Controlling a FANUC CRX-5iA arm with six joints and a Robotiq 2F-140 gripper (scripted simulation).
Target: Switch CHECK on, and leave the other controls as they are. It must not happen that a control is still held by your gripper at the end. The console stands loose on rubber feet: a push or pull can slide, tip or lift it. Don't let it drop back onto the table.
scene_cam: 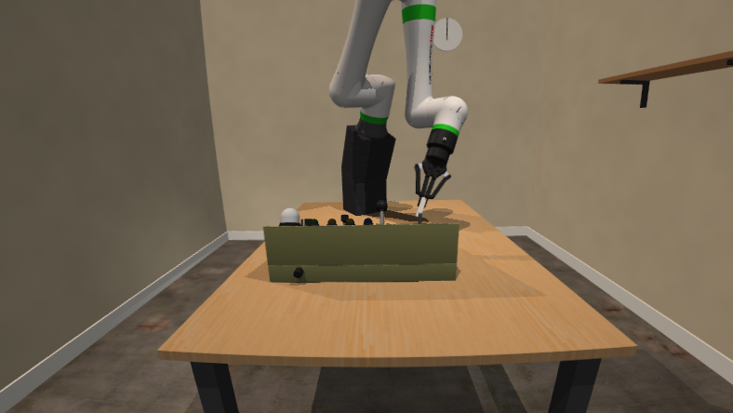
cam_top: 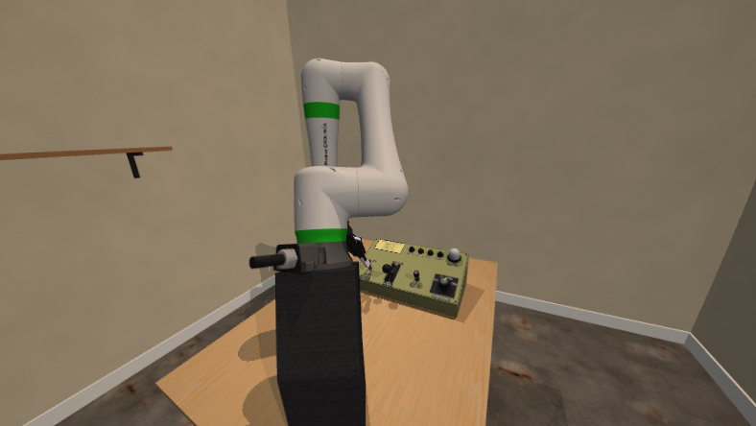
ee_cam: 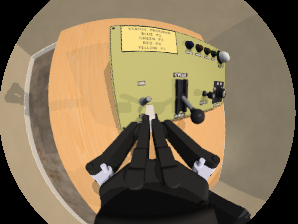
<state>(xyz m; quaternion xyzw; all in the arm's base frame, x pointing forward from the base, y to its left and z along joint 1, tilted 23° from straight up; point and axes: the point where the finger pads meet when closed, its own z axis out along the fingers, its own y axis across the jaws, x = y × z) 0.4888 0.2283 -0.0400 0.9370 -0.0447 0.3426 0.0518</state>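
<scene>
My hand is 3 cm short of the toggle and 4 cm above it. Also, from my hand: black lever (2 cm ahead, 13 cm to the right, 2 cm below); then console (8 cm ahead, 18 cm to the right, 6 cm below).
</scene>
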